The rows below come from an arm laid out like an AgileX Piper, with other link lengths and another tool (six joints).
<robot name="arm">
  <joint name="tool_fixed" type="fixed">
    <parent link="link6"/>
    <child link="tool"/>
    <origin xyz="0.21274 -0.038 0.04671" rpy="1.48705 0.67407 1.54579"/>
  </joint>
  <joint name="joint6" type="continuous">
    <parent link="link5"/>
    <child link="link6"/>
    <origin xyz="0.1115 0 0.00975" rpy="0 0 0"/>
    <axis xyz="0.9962 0 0.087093"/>
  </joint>
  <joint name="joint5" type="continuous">
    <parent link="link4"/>
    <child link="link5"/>
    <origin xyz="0 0 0" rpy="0 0 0"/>
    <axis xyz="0 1 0"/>
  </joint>
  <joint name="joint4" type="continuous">
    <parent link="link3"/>
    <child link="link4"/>
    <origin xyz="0.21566 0 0.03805" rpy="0 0 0"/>
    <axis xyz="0.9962 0 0.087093"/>
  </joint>
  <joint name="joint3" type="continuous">
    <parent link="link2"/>
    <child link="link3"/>
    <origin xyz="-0.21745 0 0.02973" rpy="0 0 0"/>
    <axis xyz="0 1 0"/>
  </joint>
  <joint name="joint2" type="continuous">
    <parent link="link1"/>
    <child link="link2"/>
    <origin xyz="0 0 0" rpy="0 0 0"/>
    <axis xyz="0 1 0"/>
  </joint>
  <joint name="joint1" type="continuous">
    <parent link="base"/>
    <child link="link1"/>
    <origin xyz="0 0 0.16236" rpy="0 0 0"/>
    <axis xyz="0 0 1"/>
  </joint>
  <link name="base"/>
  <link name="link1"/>
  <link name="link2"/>
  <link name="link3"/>
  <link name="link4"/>
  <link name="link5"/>
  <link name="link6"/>
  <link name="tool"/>
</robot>
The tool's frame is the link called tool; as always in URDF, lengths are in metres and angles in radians. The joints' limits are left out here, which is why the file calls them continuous.
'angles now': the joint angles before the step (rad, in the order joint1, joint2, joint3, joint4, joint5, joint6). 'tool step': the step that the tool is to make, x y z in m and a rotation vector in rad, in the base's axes. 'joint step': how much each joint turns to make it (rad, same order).
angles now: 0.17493, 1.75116, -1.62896, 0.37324, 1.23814, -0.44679
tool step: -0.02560, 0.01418, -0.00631, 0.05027, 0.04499, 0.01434
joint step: -0.00001, -0.05416, 0.10257, 0.06381, -0.00481, -0.02260
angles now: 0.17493, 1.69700, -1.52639, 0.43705, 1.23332, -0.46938
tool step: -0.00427, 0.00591, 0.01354, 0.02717, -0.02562, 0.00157
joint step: 0.00003, -0.05378, 0.03327, 0.02459, -0.00713, -0.00738
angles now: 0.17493, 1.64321, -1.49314, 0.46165, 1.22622, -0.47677
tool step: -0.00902, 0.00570, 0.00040, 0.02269, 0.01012, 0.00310
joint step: 0.00002, -0.02736, 0.03998, 0.02645, -0.00370, -0.00769
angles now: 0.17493, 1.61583, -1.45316, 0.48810, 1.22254, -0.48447
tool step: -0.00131, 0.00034, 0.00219, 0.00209, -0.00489, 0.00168
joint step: 0.00002, -0.01140, 0.00716, 0.00180, -0.00001, -0.00211
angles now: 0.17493, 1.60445, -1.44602, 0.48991, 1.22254, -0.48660
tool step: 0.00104, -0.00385, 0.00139, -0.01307, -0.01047, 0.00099
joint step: 0.00000, -0.00803, -0.00003, -0.01473, 0.00002, 0.00000
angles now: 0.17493, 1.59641, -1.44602, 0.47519, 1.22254, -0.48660
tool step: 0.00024, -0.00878, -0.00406, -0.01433, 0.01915, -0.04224
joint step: 0.00001, 0.00000, -0.00001, -0.02548, 0.00001, 0.05094
